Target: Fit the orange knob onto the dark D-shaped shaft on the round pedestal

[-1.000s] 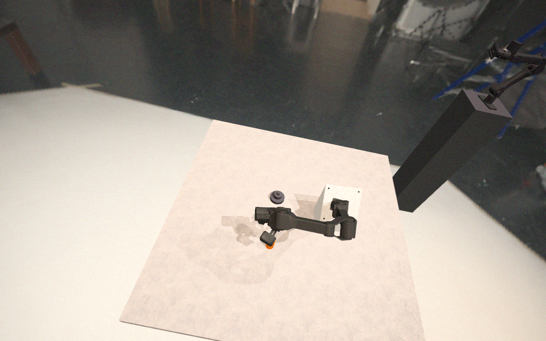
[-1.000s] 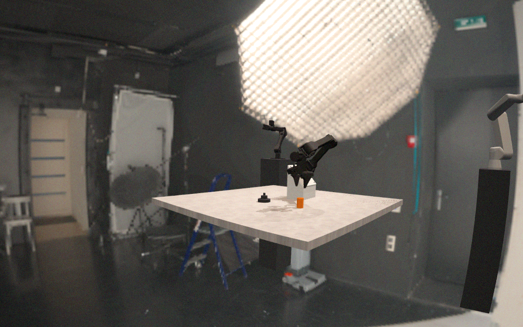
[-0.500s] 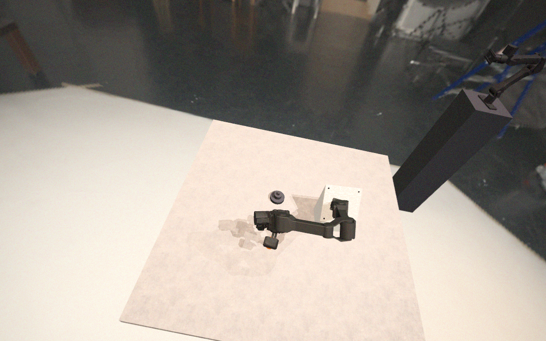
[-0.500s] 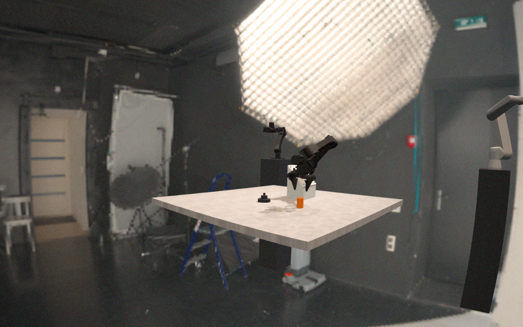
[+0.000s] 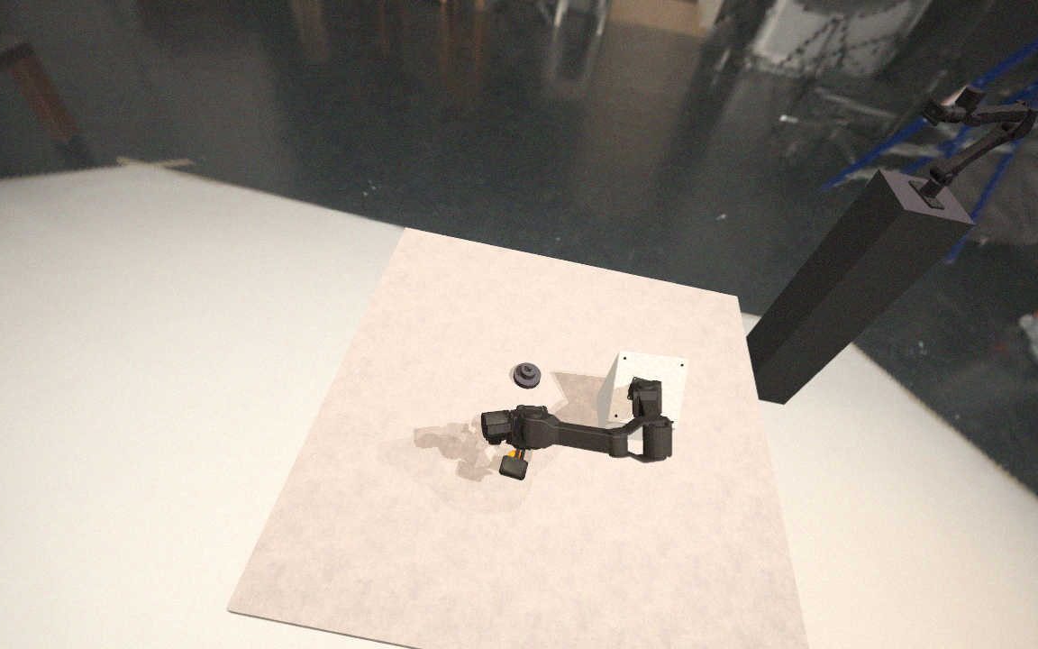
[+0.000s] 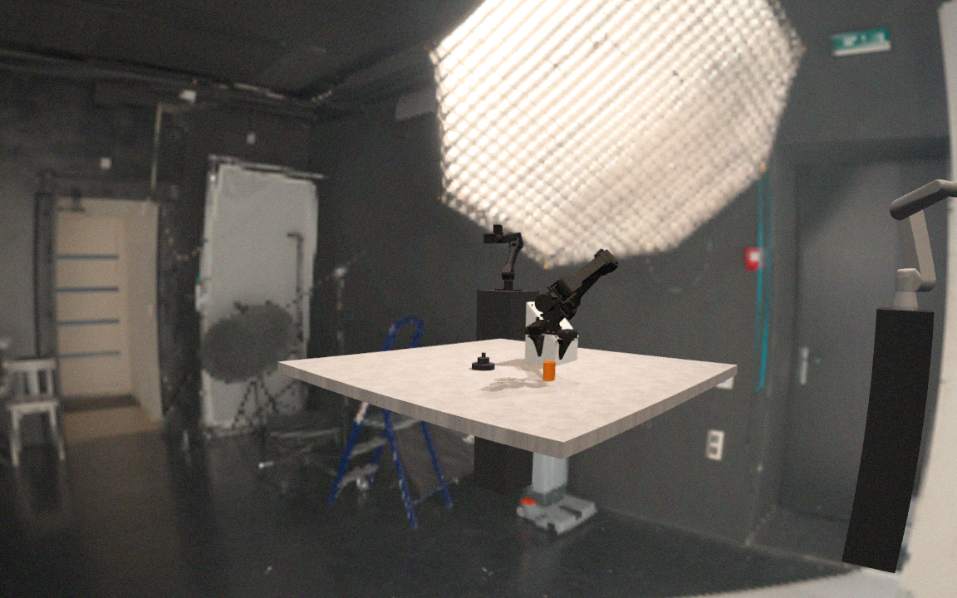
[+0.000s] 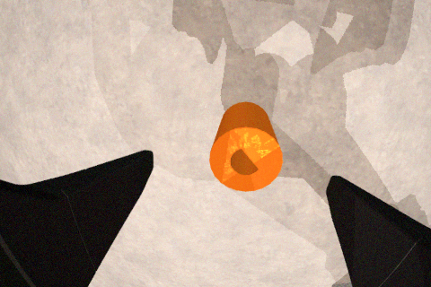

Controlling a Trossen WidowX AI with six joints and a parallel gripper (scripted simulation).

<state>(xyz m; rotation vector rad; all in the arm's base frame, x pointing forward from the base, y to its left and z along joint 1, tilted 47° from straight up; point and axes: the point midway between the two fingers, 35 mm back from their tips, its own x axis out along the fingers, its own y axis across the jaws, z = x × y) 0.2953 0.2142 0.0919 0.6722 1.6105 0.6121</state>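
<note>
Now: the orange knob 4 cm below my gripper tip. The rest, counted from my gripper tip: dark round pedestal (30 cm to the right, 4 cm below).
</note>
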